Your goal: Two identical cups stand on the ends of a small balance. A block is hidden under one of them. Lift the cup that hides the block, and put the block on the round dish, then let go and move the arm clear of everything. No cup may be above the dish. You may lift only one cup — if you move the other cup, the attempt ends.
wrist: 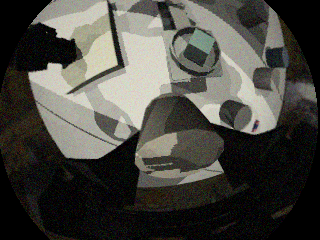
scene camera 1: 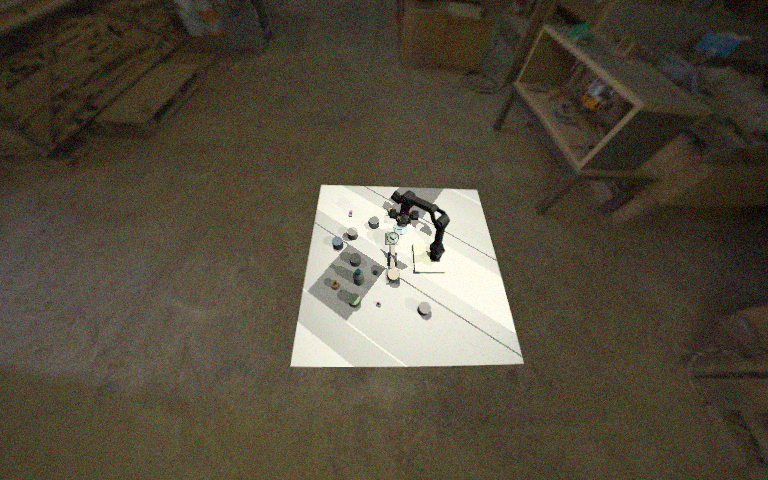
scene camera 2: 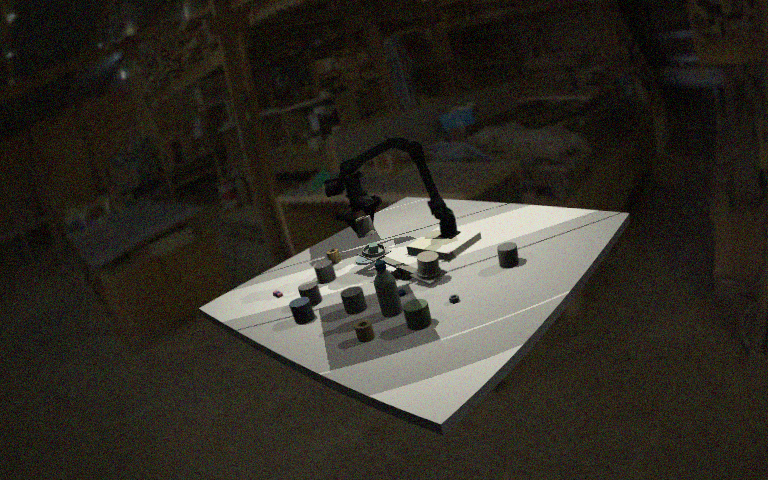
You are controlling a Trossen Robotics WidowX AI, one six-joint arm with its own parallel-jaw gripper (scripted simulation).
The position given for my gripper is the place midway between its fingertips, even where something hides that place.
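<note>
My gripper [scene camera 2: 364, 229], [wrist: 172, 129]. Tall bottle [scene camera 2: 385, 285], out of frame in the wrist view. Balance beam [scene camera 2: 365, 253].
</note>
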